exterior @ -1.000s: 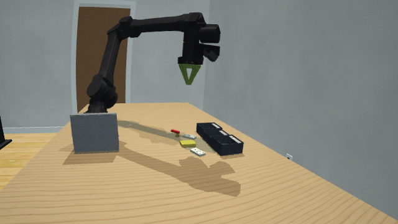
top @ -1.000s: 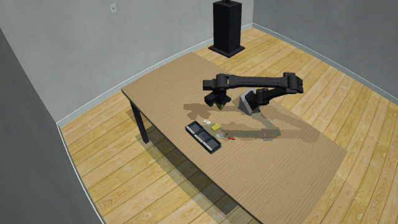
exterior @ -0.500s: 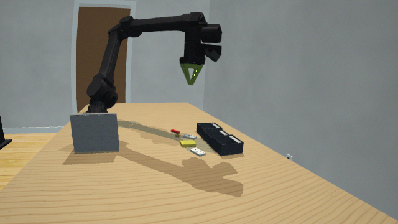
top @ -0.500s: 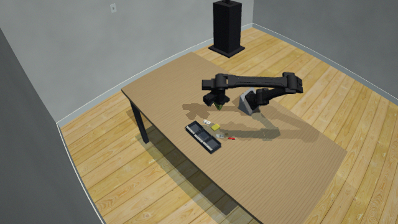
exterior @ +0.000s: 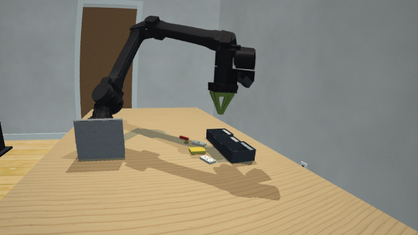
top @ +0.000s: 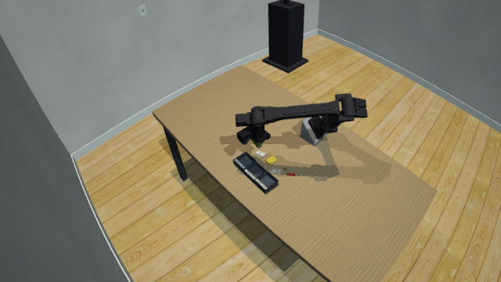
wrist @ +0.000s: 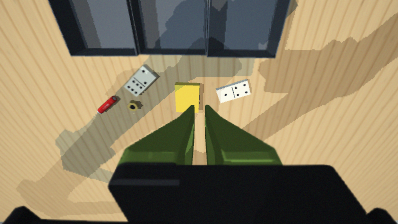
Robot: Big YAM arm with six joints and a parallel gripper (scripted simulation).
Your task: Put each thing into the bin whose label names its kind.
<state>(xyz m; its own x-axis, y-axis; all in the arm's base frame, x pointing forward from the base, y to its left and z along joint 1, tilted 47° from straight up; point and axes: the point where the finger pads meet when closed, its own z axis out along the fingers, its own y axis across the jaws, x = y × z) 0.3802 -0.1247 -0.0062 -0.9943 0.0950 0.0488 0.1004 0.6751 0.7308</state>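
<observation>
The long black bin is 6 cm ahead of my hand, 3 cm to the left of it and 12 cm below it. From my hand the other things lie so: yellow block (6 cm behind, 3 cm to the left, 14 cm below); small nut (7 cm behind, 12 cm to the left, 14 cm below); red battery (6 cm behind, 17 cm to the left, 14 cm below).
</observation>
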